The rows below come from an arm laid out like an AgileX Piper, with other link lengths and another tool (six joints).
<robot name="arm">
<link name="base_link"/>
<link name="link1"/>
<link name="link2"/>
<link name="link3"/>
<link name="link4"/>
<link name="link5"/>
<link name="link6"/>
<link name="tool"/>
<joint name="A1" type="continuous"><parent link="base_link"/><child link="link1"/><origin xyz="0 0 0.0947" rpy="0 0 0"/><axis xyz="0 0 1"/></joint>
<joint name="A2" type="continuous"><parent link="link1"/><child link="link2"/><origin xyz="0 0 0" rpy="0 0 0"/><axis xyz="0 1 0"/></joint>
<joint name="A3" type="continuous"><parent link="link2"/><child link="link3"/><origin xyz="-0.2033 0 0.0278" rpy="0 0 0"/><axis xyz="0 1 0"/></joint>
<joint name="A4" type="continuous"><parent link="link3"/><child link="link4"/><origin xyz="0.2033 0 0.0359" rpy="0 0 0"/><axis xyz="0.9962 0 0.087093"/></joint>
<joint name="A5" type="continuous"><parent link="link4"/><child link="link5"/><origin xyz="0 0 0" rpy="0 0 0"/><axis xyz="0 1 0"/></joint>
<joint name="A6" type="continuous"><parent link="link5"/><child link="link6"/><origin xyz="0.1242 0 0.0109" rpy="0 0 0"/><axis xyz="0.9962 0 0.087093"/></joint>
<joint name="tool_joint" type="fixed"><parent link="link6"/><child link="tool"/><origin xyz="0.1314 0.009 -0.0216" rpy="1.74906 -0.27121 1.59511"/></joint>
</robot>
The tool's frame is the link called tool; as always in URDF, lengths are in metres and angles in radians. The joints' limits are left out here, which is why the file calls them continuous.
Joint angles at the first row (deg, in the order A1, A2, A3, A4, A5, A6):
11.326, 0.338, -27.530, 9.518, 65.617, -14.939
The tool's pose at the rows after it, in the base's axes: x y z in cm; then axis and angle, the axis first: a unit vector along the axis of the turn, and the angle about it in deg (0 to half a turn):
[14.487, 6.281, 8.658, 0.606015, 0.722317, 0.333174, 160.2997]
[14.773, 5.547, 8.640, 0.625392, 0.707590, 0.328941, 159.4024]
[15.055, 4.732, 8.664, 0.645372, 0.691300, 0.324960, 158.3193]
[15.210, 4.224, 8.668, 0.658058, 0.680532, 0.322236, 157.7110]
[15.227, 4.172, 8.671, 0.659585, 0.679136, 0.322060, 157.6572]
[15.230, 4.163, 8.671, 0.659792, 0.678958, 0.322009, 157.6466]
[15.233, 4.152, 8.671, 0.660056, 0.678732, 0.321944, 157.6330]
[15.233, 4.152, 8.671, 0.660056, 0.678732, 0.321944, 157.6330]
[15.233, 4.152, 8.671, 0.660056, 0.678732, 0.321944, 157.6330]
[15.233, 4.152, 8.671, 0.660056, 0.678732, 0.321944, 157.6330]
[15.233, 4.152, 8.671, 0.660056, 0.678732, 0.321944, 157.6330]
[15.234, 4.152, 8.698, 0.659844, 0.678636, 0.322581, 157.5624]
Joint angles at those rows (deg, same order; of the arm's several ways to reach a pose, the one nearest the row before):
8.386, -0.983, -27.530, 9.581, 65.661, -14.937
5.416, -0.969, -27.530, 9.643, 65.713, -14.941
2.286, -1.060, -27.529, 9.642, 65.713, -14.940
0.258, -1.061, -27.530, 9.708, 65.714, -14.941
0.002, -1.061, -27.532, 9.745, 65.715, -14.937
-0.028, -1.059, -27.531, 9.742, 65.712, -14.935
-0.072, -1.059, -27.531, 9.745, 65.713, -14.937
-0.072, -1.059, -27.531, 9.745, 65.713, -14.937
-0.072, -1.059, -27.531, 9.745, 65.713, -14.937
-0.072, -1.059, -27.531, 9.745, 65.713, -14.937
-0.072, -1.059, -27.531, 9.745, 65.713, -14.937
-0.072, -1.166, -27.530, 9.744, 65.714, -14.937

